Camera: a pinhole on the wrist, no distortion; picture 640 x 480 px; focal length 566.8 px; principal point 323.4 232.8 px. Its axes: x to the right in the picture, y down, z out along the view. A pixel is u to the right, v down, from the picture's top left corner.
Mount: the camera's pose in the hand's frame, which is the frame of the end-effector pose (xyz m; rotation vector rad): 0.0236 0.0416 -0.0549 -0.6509 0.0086 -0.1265
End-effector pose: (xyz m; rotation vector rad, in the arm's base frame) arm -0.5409 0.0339 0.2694 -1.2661 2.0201 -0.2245
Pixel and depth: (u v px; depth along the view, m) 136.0 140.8 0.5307
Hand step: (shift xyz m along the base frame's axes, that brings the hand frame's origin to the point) 0.0828 0.3626 -0.3880
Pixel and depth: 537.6 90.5 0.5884
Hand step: 0.0923 0.0264 -0.6166
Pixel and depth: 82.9 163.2 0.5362
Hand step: 0.0706 0.4144 -0.3700
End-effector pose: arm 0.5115 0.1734 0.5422 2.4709 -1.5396 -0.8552
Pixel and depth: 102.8 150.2 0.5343
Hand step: -0.5251 0.0657 -0.1542
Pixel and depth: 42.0 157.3 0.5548
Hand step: -0.5713 0.1127 -0.1289
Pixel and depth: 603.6 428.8 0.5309
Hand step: -0.4045 -0.4583 -0.1777
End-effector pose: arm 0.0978 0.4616 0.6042 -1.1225 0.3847 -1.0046
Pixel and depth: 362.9 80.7 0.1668
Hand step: 0.1441 0.0363 -0.0399
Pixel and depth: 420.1 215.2 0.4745
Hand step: 0.4464 0.1095 -0.1006
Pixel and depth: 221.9 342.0 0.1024
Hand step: 0.0736 0.0069 -0.0979
